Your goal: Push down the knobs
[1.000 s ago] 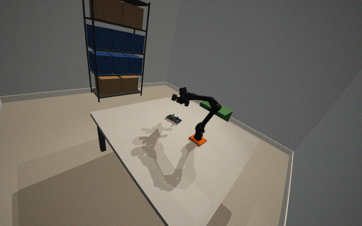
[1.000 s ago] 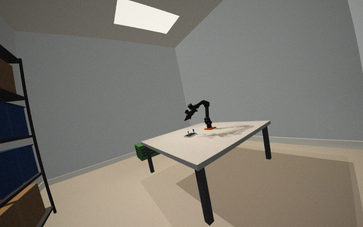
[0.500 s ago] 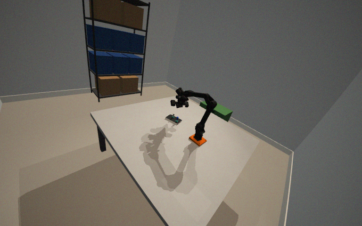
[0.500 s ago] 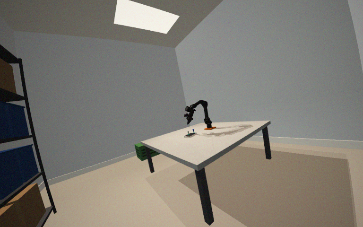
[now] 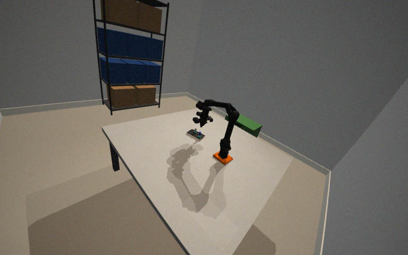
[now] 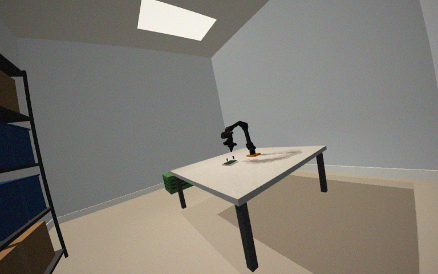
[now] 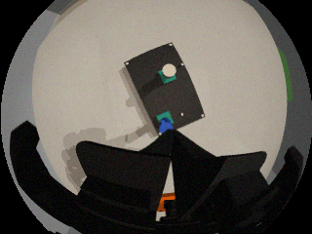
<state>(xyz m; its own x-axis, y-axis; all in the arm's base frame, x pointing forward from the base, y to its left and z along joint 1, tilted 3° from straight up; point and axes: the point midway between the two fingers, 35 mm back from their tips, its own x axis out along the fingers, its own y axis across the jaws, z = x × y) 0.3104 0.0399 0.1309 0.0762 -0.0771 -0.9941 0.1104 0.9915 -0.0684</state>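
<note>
Right now the blue knob is 1 cm behind my gripper tip and 6 cm below it. Round my gripper tip: white knob 7 cm ahead, 7 cm below.
</note>
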